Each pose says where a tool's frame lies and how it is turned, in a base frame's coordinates. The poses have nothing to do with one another.
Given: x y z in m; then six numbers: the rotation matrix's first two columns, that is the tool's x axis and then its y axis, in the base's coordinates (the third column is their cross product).
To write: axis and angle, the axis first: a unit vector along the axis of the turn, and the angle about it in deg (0 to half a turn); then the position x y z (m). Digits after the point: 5 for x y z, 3 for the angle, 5 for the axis.
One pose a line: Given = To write
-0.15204, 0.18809, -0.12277, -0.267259, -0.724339, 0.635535, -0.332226, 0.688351, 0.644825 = 0.39516, -0.89021, -0.22665, 120.117, -0.15204, 0.18809, -0.12277
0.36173, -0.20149, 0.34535, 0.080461, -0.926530, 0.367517, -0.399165, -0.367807, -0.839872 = -0.70793, 0.50793, -0.49075, 147.500, 0.36173, -0.20149, 0.34535
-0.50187, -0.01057, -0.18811, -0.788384, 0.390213, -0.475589, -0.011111, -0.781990, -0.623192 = -0.30722, -0.31244, 0.89889, 167.101, -0.50187, -0.01057, -0.18811
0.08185, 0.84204, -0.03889, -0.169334, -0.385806, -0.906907, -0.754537, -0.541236, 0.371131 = -0.63394, 0.46005, 0.62167, 162.749, 0.08185, 0.84204, -0.03889
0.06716, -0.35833, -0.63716, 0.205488, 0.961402, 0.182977, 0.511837, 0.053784, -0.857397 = -0.71189, -0.64235, 0.28392, 127.653, 0.06716, -0.35833, -0.63716
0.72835, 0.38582, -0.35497, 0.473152, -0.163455, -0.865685, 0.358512, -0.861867, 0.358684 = 0.84741, 0.06158, -0.52735, 150.337, 0.72835, 0.38582, -0.35497
